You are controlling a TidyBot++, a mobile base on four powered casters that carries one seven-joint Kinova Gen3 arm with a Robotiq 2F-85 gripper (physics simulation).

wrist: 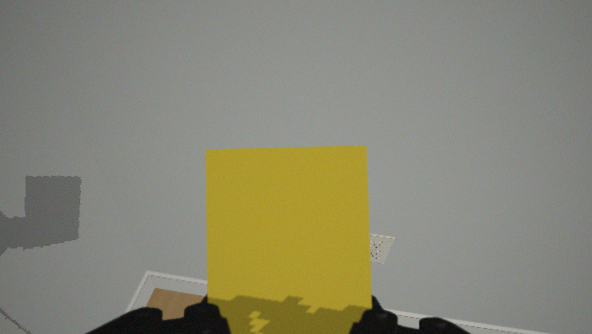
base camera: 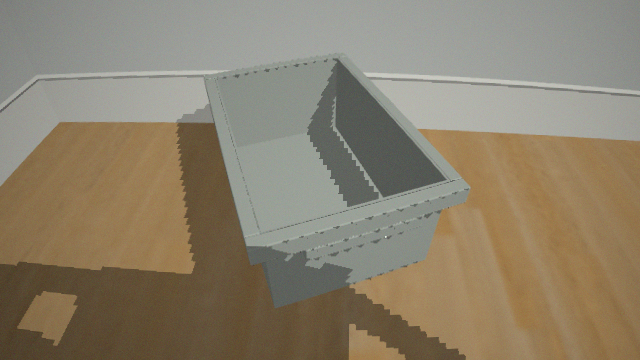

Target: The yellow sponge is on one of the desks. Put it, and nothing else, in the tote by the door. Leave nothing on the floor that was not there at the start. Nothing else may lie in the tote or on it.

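Frame: origin at the arm's base, x left, y back, z up, level; metres.
Seen in the pictures: gripper, between the fingertips: (wrist: 291,300).
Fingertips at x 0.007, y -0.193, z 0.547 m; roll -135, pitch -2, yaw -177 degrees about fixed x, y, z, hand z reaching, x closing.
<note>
Offsets run from my fingertips to a thing's top centre. Level surfaces: height alone.
The yellow sponge {dx +0.003, dy -0.004, dz +0.079 m} (wrist: 288,220) shows large in the middle of the wrist view, between the two black fingers at the lower edge. My gripper (wrist: 291,300) is shut on it and holds it up in front of the grey wall. The grey tote {dx +0.006, dy -0.253, dz -0.823 m} (base camera: 357,217) stands on the wooden floor in the base camera view, turned at an angle, with its open top showing. Its visible inside holds no object; part of it lies in shadow. The gripper and the sponge do not show in the base camera view, and the tote does not show in the wrist view.
A grey wall (base camera: 450,35) (wrist: 300,75) with a white baseboard (base camera: 525,107) runs behind the tote. Another wall meets it at a corner on the left. A small pale speckled panel {dx -0.200, dy -0.417, dz -0.486 m} (wrist: 381,249) shows on the wall. Shadows fall on the floor {dz -0.943 m} (base camera: 115,200) left and front of the tote.
</note>
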